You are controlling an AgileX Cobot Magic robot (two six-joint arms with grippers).
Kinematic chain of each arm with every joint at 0, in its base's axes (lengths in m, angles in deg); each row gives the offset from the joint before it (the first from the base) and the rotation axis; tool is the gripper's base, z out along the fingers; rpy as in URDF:
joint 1: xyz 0 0 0.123 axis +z
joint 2: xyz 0 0 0 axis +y
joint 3: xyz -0.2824 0 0.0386 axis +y
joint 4: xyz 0.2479 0 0.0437 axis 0.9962 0 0.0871
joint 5: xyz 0 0 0 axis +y
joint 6: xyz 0.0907 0 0.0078 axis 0.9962 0 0.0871
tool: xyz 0 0 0 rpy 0 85 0
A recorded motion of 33 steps. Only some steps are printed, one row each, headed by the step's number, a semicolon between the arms.
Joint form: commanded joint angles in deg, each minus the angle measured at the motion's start. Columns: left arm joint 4, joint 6, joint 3, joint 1, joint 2, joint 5; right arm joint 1, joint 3, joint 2, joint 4, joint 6, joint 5.
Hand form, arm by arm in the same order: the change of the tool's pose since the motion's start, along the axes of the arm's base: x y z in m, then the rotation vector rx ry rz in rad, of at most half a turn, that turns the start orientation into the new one. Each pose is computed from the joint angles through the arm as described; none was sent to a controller.
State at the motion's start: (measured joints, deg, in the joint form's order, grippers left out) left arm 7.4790 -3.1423 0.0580 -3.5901 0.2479 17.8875; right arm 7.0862 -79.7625 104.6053 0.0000 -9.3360 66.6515
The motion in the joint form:
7: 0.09 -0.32 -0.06 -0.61 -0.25 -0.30; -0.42 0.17 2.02 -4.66 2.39 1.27
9: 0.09 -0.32 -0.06 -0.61 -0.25 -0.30; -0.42 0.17 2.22 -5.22 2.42 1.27
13: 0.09 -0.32 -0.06 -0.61 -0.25 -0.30; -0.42 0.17 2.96 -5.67 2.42 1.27
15: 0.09 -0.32 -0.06 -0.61 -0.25 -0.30; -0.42 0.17 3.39 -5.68 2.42 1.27
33: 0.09 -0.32 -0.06 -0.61 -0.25 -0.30; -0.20 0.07 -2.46 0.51 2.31 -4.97
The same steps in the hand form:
7: -0.0002 -0.0006 0.0011 -0.0045 -0.0105 -0.0100; 0.0023 -0.0093 -0.0131 -0.0815 0.0494 -0.0208
9: -0.0002 -0.0006 0.0011 -0.0045 -0.0105 -0.0100; 0.0027 -0.0100 -0.0143 -0.0910 0.0515 -0.0178
13: -0.0002 -0.0006 0.0011 -0.0045 -0.0105 -0.0100; 0.0040 -0.0106 -0.0189 -0.0999 0.0633 -0.0144
15: -0.0002 -0.0006 0.0011 -0.0045 -0.0105 -0.0100; 0.0047 -0.0105 -0.0216 -0.1009 0.0707 -0.0140
33: -0.0002 -0.0006 0.0011 -0.0045 -0.0105 -0.0100; 0.0027 -0.0002 0.0161 0.0289 -0.1257 -0.0467

